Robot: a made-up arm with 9 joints. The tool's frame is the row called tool.
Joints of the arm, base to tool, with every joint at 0 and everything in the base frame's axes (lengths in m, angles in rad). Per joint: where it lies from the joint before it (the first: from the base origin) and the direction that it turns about. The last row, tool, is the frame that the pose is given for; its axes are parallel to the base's.
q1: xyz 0 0 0.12 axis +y
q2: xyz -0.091 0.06 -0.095 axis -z
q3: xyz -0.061 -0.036 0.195 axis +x
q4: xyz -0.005 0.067 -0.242 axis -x
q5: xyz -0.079 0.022 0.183 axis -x
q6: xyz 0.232 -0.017 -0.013 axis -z
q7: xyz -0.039 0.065 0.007 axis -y
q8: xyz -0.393 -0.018 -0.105 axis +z
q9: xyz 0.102 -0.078 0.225 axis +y
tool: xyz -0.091 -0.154 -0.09
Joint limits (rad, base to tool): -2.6..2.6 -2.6..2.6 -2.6..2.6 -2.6..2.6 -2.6..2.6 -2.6..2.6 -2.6..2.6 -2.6..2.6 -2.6..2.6
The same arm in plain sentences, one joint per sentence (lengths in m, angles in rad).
The arm has nine revolute joints in a row. What follows holds with every joint at zero, and every direction is one of the base frame's.
The first joint sits 0.1200 m along +z from the base frame's origin and rotates about +y, from -2.6000 to 2.6000 rad.
The second joint sits 0.0910 m along -x and 0.0600 m along +y and 0.0950 m along -z from the first joint and rotates about -z, from -2.6000 to 2.6000 rad.
The third joint sits 0.0610 m along -x and 0.0360 m along -y and 0.1950 m along +z from the second joint and rotates about +x, from -2.6000 to 2.6000 rad.
The fourth joint sits 0.0050 m along -x and 0.0670 m along +y and 0.2420 m along -z from the third joint and rotates about -x, from -2.6000 to 2.6000 rad.
The fifth joint sits 0.0790 m along -x and 0.0220 m along +y and 0.1830 m along +z from the fourth joint and rotates about -x, from -2.6000 to 2.6000 rad.
The sixth joint sits 0.2320 m along +x and 0.0170 m along -y and 0.0130 m along -z from the fifth joint and rotates about -z, from -2.6000 to 2.6000 rad.
The seventh joint sits 0.0390 m along -x and 0.0650 m along +y and 0.0070 m along +z from the sixth joint and rotates about -y, from -2.6000 to 2.6000 rad.
The eighth joint sits 0.3930 m along -x and 0.0180 m along -y and 0.1050 m along -z from the seventh joint and rotates about +z, from -2.6000 to 2.6000 rad.
The ninth joint sits 0.1020 m along +x and 0.0780 m along -y and 0.2250 m along +z from the eighth joint and rotates about +y, from -2.6000 to 2.6000 rad.
The tool frame, which is the frame that the pose is given for, sits 0.0910 m along -x and 0.1540 m along -y and 0.0900 m along -z from the ninth joint; its axes are parallel to the base frame's.

